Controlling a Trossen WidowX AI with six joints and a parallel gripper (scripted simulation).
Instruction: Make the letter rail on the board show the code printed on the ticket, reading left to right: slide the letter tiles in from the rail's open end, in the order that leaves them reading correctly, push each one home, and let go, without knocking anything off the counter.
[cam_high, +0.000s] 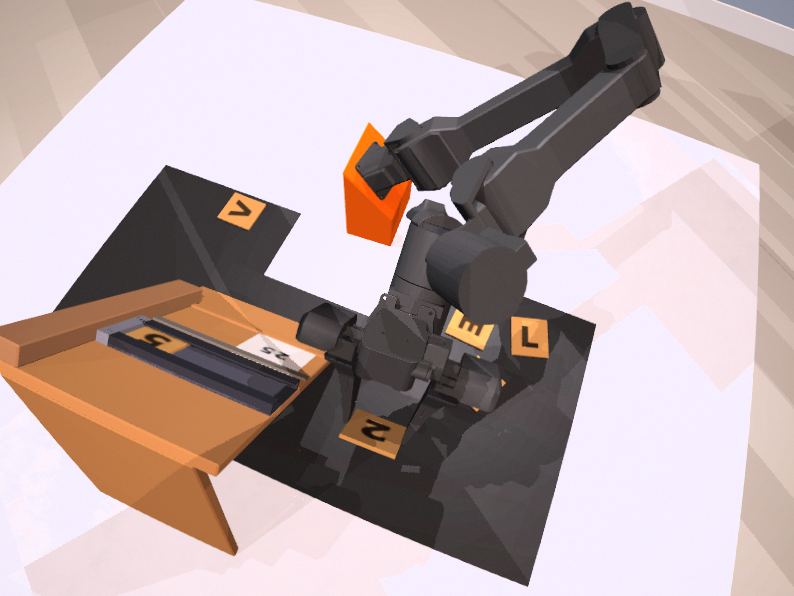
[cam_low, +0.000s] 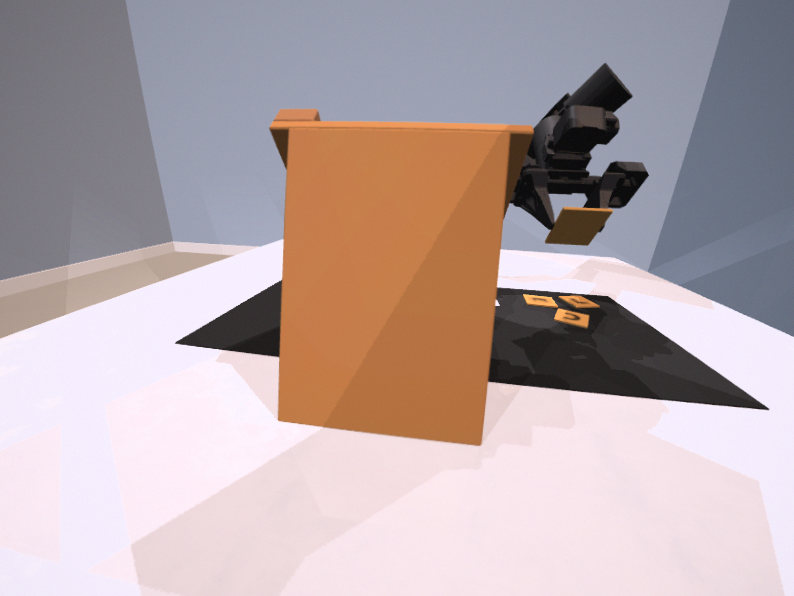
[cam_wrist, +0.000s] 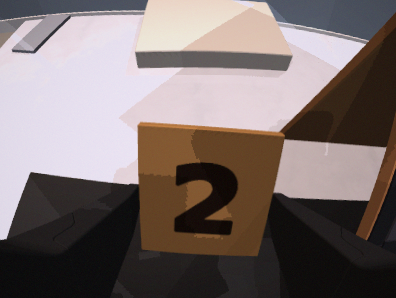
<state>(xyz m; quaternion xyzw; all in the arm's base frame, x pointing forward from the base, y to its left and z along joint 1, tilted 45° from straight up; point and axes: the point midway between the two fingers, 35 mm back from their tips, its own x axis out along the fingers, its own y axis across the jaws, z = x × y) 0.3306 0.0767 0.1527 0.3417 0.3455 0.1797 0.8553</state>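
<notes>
Now: the white ticket 16 cm to the right of my gripper tip, 8 cm below it and 5 cm behind it. The rest, counted from my gripper tip: tile marked 5: 25 cm to the right, 2 cm ahead; then black mat: 18 cm below, 15 cm to the right, 15 cm behind; then tile marked 2: right at my gripper tip.
</notes>
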